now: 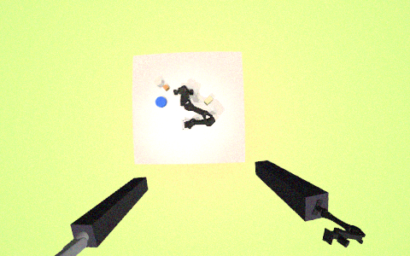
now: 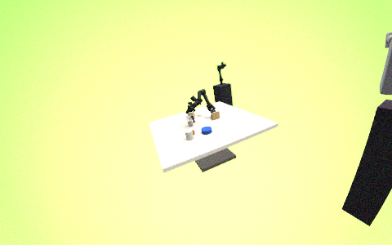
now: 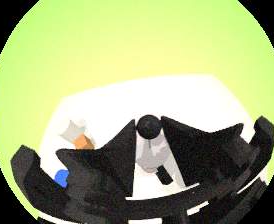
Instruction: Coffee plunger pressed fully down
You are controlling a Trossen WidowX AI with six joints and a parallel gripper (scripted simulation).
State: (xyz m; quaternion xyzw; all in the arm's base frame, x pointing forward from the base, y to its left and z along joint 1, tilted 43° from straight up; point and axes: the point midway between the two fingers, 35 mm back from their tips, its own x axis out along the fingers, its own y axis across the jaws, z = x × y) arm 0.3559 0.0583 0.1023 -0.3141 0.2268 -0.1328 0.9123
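The coffee press lies 10 cm below my gripper tip and 3 cm behind it.
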